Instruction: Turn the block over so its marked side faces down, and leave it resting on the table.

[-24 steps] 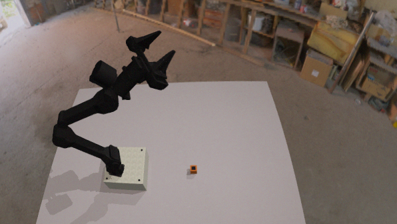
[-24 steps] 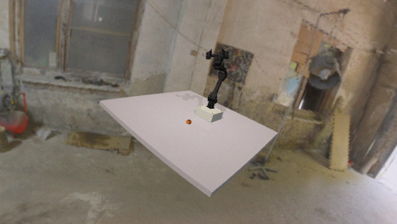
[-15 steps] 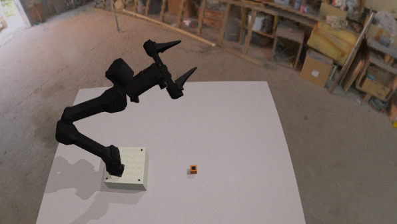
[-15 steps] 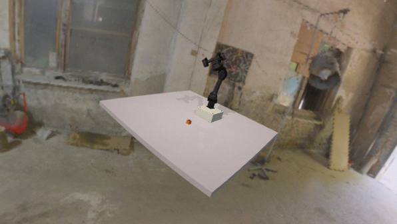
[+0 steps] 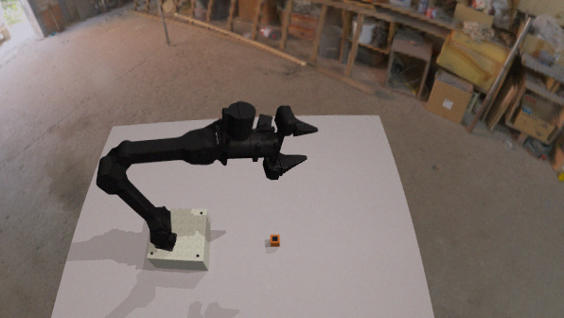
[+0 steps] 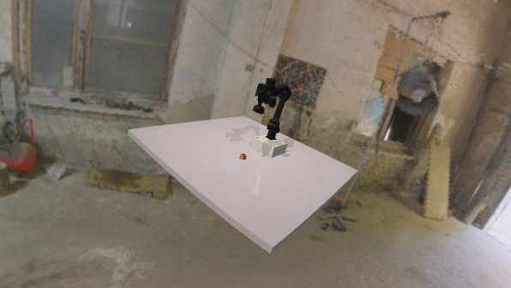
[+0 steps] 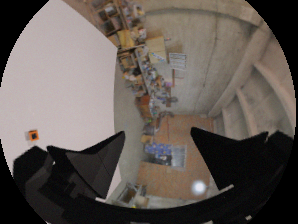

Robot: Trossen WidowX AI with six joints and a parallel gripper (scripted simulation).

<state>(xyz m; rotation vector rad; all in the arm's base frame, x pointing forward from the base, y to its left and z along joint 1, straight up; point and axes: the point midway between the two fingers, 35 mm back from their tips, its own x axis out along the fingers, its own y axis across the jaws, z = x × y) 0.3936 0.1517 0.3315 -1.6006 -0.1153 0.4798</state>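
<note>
My gripper tip is now 380 mm above the orange block, 90 mm past it and 70 mm to the left of it.
</note>
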